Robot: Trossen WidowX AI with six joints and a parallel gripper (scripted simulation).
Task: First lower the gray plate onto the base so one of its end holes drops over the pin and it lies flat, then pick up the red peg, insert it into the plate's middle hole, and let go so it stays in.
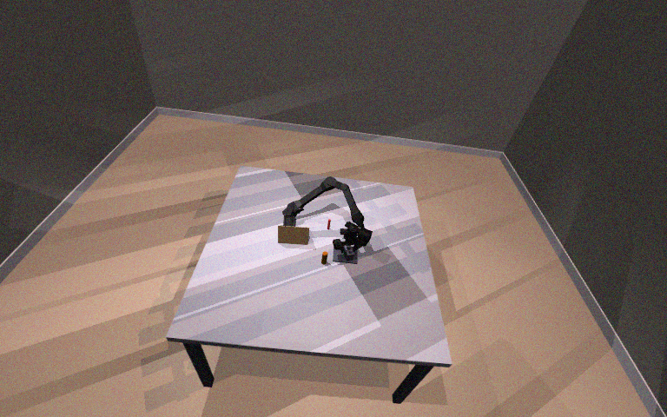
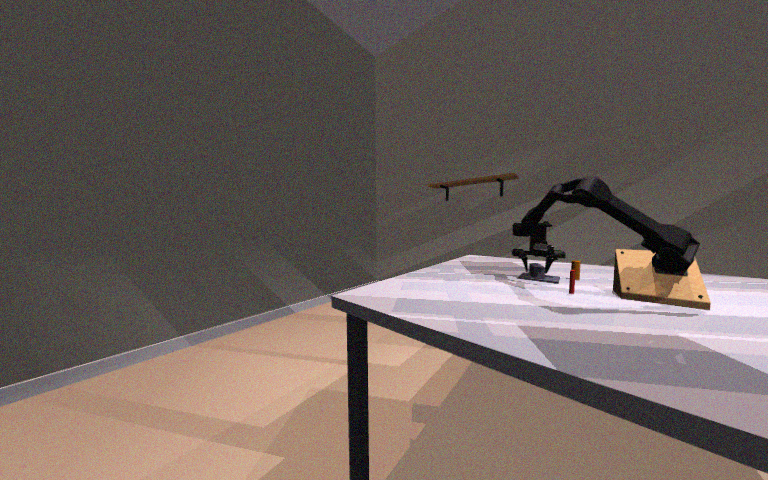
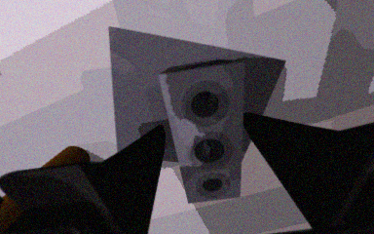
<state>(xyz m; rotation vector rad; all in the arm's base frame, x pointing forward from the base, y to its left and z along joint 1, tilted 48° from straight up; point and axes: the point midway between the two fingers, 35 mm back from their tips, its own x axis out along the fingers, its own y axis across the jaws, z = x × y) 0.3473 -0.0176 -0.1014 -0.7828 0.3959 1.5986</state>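
Now: gripper tip 20 mm below the gray plate. The rest, counted from my gripper tip: gray base 10 mm behind, 20 mm to the left, 20 mm below; orange cylinder 130 mm behind, 70 mm to the right, 20 mm above; red peg 110 mm behind, 190 mm to the left, 20 mm above.
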